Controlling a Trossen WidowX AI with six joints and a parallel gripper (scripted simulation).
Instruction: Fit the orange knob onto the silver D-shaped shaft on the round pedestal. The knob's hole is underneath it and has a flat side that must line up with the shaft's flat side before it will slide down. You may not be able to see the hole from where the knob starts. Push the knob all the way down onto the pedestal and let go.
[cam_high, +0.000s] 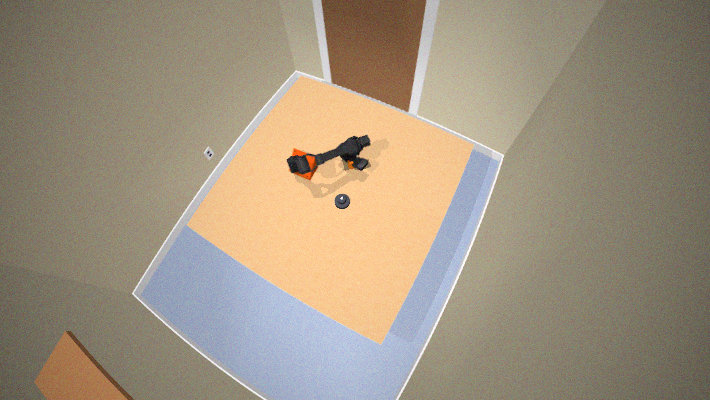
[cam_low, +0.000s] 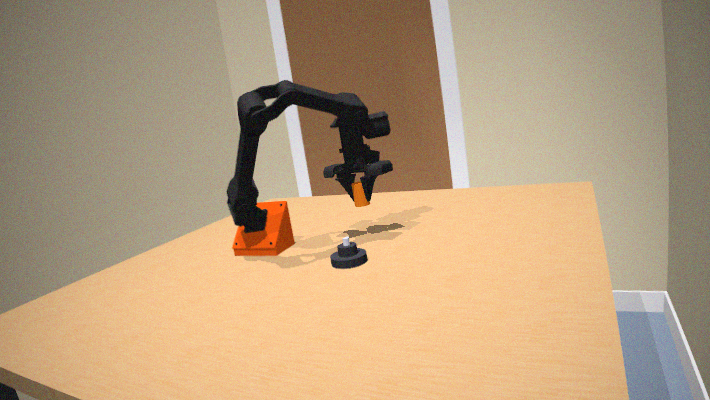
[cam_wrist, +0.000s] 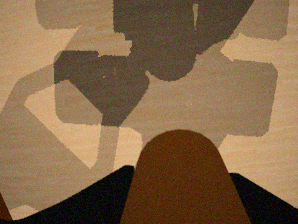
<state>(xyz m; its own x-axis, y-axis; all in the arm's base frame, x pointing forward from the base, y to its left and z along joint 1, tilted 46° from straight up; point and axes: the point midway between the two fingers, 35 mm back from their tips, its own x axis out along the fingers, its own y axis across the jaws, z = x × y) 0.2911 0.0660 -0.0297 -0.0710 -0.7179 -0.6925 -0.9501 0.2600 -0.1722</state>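
Now: gripper tip 1 cm short of the round pedestal, 19 cm to the left of it and 7 cm above it. Also, from my gripper tip: orange knob 3 cm above.
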